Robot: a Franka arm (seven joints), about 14 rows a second.
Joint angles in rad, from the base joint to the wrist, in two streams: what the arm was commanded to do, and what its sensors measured. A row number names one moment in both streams.
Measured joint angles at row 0: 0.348, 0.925, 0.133, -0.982, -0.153, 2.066, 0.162
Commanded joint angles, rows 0 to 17: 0.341, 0.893, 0.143, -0.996, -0.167, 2.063, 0.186; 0.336, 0.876, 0.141, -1.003, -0.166, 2.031, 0.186; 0.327, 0.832, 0.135, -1.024, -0.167, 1.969, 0.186; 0.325, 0.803, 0.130, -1.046, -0.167, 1.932, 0.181; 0.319, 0.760, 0.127, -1.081, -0.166, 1.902, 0.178; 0.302, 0.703, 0.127, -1.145, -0.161, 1.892, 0.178; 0.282, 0.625, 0.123, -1.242, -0.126, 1.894, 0.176; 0.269, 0.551, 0.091, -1.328, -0.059, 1.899, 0.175; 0.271, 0.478, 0.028, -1.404, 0.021, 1.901, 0.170; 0.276, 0.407, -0.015, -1.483, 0.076, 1.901, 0.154; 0.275, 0.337, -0.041, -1.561, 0.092, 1.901, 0.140; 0.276, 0.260, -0.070, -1.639, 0.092, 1.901, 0.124; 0.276, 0.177, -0.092, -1.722, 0.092, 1.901, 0.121; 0.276, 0.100, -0.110, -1.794, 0.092, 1.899, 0.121; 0.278, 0.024, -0.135, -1.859, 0.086, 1.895, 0.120; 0.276, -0.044, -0.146, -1.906, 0.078, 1.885, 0.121; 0.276, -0.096, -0.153, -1.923, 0.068, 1.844, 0.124; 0.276, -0.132, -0.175, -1.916, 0.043, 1.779, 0.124
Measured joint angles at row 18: 0.263, 0.007, -0.145, -1.818, 0.063, 1.829, 0.136
